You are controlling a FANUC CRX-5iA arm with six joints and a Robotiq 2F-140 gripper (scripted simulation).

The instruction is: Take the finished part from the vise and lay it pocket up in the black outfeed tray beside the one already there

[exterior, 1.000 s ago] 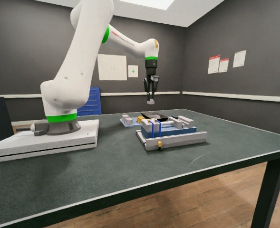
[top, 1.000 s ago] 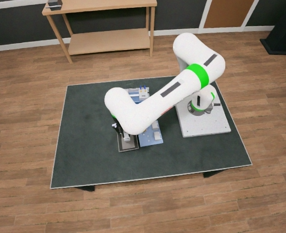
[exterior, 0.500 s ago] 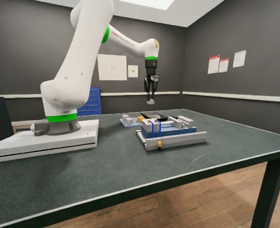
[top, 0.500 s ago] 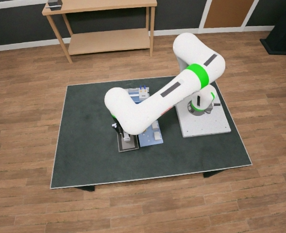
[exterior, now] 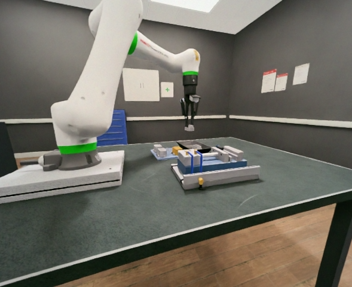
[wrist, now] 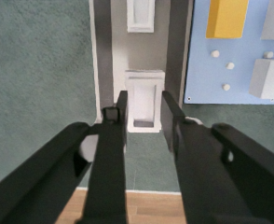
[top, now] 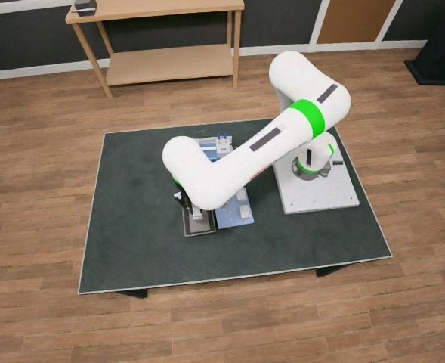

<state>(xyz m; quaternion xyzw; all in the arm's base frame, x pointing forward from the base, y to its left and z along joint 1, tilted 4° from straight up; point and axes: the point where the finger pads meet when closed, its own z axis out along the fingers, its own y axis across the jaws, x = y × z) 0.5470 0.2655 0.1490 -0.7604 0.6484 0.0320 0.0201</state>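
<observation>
Now: hand 4 cm above the pocketed part. Also, from my hand: light blue plate 16 cm behind, 8 cm to the right, 18 cm below; yellow block 11 cm behind, 12 cm to the right, 16 cm below.
</observation>
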